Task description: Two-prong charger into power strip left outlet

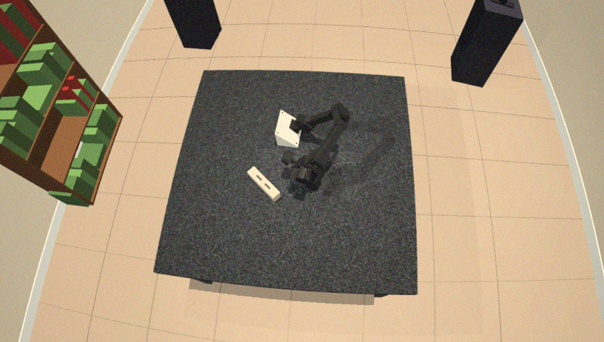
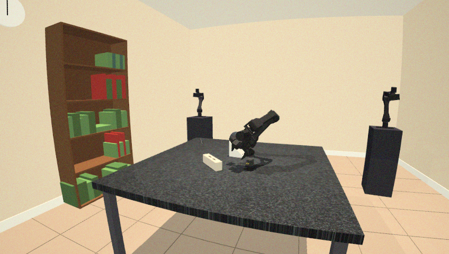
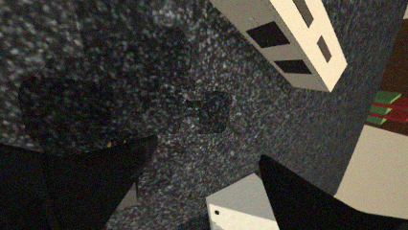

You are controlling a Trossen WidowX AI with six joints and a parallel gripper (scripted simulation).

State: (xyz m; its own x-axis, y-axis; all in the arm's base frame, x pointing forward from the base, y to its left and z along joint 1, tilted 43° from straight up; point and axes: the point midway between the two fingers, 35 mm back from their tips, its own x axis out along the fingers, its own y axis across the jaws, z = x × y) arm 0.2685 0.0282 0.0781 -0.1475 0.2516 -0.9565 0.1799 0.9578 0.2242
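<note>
The dark two-prong charger is 80 mm to the left of my gripper tip, 50 mm below it and 20 mm behind it.
</note>
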